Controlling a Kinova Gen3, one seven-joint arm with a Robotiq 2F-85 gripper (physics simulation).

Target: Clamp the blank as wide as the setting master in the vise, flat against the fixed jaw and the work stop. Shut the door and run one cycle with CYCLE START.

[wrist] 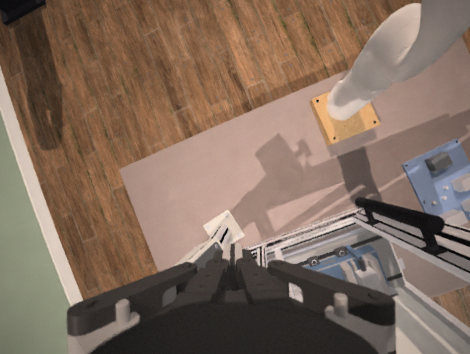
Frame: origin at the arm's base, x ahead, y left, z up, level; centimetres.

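Seen in the pictures: gripper, fingertip midpoint: (232, 255); arm's base, link origin: (341, 106).
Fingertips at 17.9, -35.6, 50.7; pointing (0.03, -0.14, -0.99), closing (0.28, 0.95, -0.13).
Note:
Offsets run from my fingertips to a thing's top centre, as dx, dy, dz. "spot": to the spot under its first point. Level surfaces: height alone.
My gripper (232, 255) is shut and empty at the bottom middle of the wrist view, high above the table beside the machine's front left corner. The vise {spot: +27.9, +23.2, -36.3} (369, 275) shows inside the machine at the lower right, with blue parts and pale jaws. Whether a blank sits flat against the fixed jaw and work stop cannot be told. The door's black bar handle {spot: +10.3, +27.1, -23.9} (400, 216) stands out at the right; whether the door is fully shut is unclear. CYCLE START does not show. A blue plate {+17.2, +61.1, -53.1} (420, 184) at the right edge bears a dark grey block {+8.3, +59.6, -50.6} (439, 162) and pale blocks.
The arm's white base (345, 102) stands on a yellow mounting plate (345, 131) at the upper right. A pale post foot {+10.5, -14.0, -53.1} (218, 220) is on the table {dz -53.9} (175, 195) just beyond the fingertips. The table's left edge borders wooden floor (125, 90). A black object (21, 9) is at the top left.

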